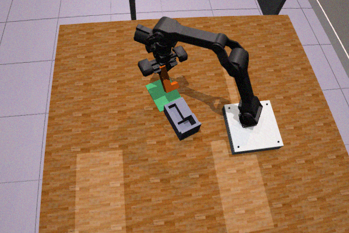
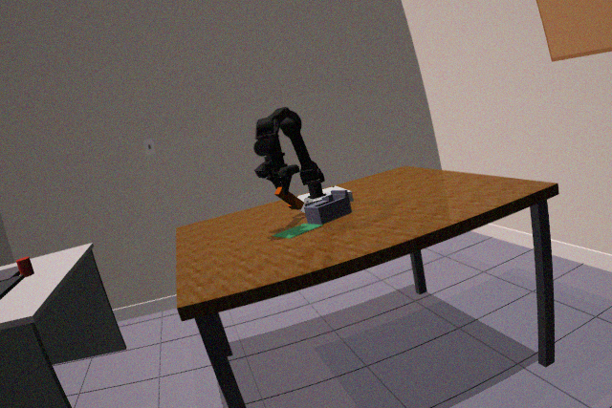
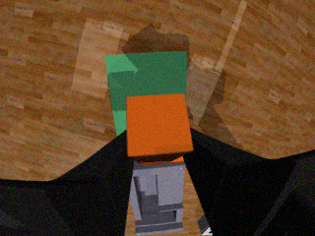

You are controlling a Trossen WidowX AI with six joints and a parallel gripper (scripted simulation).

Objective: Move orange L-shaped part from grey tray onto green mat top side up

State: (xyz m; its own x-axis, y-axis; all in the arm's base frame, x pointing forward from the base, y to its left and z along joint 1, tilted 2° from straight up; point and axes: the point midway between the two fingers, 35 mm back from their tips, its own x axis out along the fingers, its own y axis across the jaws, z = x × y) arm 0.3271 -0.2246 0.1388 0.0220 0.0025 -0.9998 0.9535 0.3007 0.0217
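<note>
The green mat lies 10 mm behind my gripper tip, 20 mm to the left of it and 160 mm below it. Round my gripper tip: orange L-shaped part (20 mm behind, 20 mm to the left, 30 mm below).
</note>
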